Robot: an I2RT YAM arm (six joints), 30 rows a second.
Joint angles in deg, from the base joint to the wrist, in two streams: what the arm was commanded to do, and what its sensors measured. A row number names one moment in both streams.
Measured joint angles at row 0:
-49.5 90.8 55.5 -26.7 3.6 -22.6
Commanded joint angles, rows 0 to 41:
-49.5 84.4 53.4 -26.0 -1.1 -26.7
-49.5 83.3 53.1 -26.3 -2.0 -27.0
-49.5 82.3 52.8 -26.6 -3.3 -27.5
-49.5 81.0 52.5 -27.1 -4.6 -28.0
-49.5 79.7 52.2 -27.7 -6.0 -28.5
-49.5 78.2 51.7 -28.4 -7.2 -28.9
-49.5 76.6 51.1 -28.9 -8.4 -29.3
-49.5 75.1 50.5 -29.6 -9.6 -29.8
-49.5 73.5 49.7 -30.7 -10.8 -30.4
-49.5 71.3 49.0 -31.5 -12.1 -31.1
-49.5 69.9 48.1 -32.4 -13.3 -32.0
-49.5 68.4 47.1 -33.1 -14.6 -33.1
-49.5 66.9 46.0 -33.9 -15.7 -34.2
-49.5 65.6 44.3 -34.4 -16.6 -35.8
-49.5 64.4 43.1 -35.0 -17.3 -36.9
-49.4 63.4 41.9 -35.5 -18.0 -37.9
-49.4 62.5 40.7 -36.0 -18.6 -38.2
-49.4 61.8 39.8 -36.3 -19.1 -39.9
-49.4 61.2 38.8 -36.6 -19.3 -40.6
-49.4 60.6 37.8 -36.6 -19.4 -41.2
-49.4 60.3 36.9 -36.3 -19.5 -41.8
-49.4 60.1 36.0 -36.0 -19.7 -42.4
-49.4 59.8 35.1 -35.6 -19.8 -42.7
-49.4 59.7 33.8 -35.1 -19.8 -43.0
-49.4 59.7 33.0 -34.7 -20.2 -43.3
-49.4 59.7 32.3 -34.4 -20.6 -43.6
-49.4 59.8 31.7 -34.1 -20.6 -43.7
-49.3 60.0 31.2 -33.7 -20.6 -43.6
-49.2 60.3 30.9 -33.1 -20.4 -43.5
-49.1 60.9 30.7 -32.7 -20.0 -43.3
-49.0 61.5 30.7 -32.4 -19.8 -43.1
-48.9 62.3 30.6 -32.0 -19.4 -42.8
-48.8 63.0 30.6 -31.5 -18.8 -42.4
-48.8 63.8 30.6 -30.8 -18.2 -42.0
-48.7 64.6 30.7 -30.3 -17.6 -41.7
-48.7 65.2 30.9 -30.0 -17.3 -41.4
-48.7 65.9 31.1 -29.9 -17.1 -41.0
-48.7 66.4 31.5 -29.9 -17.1 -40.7
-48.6 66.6 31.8 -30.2 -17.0 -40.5
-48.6 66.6 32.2 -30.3 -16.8 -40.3
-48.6 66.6 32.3 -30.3 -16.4 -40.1
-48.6 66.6 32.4 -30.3 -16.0 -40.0
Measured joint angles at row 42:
-49.0 66.7 31.0 -32.0 -17.3 -41.4
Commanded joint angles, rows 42 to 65:
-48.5 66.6 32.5 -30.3 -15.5 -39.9
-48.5 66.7 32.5 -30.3 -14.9 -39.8
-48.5 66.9 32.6 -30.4 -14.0 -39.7
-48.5 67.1 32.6 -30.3 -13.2 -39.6
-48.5 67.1 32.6 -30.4 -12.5 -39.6
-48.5 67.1 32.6 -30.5 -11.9 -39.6
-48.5 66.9 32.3 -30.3 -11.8 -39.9
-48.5 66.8 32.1 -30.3 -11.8 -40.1
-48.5 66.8 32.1 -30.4 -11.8 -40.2
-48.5 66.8 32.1 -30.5 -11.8 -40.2
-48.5 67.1 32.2 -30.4 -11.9 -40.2
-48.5 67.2 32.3 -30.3 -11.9 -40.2
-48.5 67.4 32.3 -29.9 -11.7 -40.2
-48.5 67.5 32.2 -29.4 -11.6 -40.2
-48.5 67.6 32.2 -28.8 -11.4 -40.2
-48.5 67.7 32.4 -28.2 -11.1 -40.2
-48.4 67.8 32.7 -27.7 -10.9 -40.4
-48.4 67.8 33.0 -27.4 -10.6 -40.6
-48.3 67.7 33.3 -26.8 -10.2 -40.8
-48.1 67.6 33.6 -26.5 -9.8 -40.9
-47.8 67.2 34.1 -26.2 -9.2 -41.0
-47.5 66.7 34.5 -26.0 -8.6 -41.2
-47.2 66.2 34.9 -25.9 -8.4 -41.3
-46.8 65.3 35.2 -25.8 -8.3 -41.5
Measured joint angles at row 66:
-48.1 67.4 31.2 -28.3 -10.4 -40.6
